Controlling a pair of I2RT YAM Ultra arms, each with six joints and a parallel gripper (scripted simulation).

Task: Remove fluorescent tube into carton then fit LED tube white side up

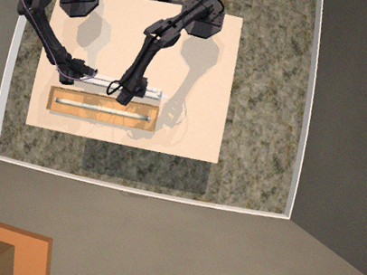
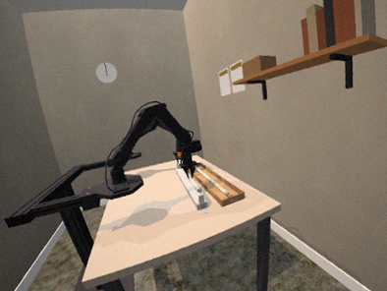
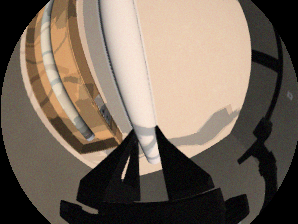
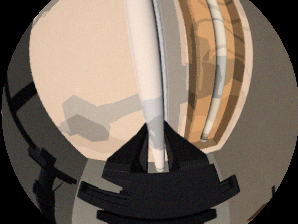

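My right hand is 120 mm to the right of the LED tube, 10 mm short of it and 10 mm above it. From my right hand the other things lie so: carton 160 mm ahead, 100 mm to the left, 90 mm below; light fixture 120 mm to the left, 60 mm below, 10 mm ahead; old fluorescent tube 160 mm ahead, 100 mm to the left, 100 mm below.
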